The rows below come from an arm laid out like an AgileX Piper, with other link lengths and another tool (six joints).
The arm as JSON. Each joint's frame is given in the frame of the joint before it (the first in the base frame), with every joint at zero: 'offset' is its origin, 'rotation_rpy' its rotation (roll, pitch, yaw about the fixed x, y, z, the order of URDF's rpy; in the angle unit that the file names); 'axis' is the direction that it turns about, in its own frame. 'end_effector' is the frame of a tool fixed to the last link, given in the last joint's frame.
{
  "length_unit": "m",
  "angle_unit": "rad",
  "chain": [
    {
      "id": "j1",
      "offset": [
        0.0,
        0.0,
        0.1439
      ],
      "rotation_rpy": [
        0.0,
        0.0,
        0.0
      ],
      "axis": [
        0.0,
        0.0,
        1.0
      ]
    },
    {
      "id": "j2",
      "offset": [
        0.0,
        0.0,
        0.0
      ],
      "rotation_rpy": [
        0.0,
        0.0,
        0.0
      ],
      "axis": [
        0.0,
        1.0,
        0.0
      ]
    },
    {
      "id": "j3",
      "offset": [
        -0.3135,
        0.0,
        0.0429
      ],
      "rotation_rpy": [
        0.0,
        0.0,
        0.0
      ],
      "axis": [
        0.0,
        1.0,
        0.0
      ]
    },
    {
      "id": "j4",
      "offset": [
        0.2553,
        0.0,
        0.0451
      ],
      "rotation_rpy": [
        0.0,
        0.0,
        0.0
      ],
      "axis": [
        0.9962,
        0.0,
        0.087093
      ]
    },
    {
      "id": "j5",
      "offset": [
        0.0,
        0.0,
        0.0
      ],
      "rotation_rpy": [
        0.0,
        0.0,
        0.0
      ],
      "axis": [
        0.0,
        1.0,
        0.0
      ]
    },
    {
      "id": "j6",
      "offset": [
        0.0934,
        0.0,
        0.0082
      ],
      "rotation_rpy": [
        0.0,
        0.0,
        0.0
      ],
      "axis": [
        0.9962,
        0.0,
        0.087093
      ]
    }
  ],
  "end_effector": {
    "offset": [
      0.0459,
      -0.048,
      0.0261
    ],
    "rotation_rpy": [
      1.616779,
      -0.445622,
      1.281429
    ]
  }
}
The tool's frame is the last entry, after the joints.
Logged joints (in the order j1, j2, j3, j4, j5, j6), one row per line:
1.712 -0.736 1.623 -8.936 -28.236 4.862
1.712 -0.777 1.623 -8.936 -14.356 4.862
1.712 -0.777 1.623 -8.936 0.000 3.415
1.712 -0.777 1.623 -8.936 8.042 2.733
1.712 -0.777 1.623 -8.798 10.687 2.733
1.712 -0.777 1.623 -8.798 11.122 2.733
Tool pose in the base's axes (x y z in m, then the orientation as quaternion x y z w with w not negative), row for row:
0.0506 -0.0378 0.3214 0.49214 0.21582 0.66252 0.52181
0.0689 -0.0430 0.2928 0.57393 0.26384 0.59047 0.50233
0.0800 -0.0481 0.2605 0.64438 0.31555 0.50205 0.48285
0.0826 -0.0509 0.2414 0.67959 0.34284 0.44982 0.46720
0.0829 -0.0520 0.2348 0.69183 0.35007 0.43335 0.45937
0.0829 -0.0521 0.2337 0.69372 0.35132 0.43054 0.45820
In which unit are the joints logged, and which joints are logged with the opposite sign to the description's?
The joints are logged in degrees. Opposite sign: j1.
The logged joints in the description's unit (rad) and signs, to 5 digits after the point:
-0.02988 -0.01285 0.02833 -0.15596 -0.49281 0.08486
-0.02988 -0.01356 0.02833 -0.15596 -0.25056 0.08486
-0.02988 -0.01356 0.02833 -0.15596 0.00000 0.05960
-0.02988 -0.01356 0.02833 -0.15596 0.14036 0.04770
-0.02988 -0.01356 0.02833 -0.15355 0.18652 0.04770
-0.02988 -0.01356 0.02833 -0.15355 0.19412 0.04770

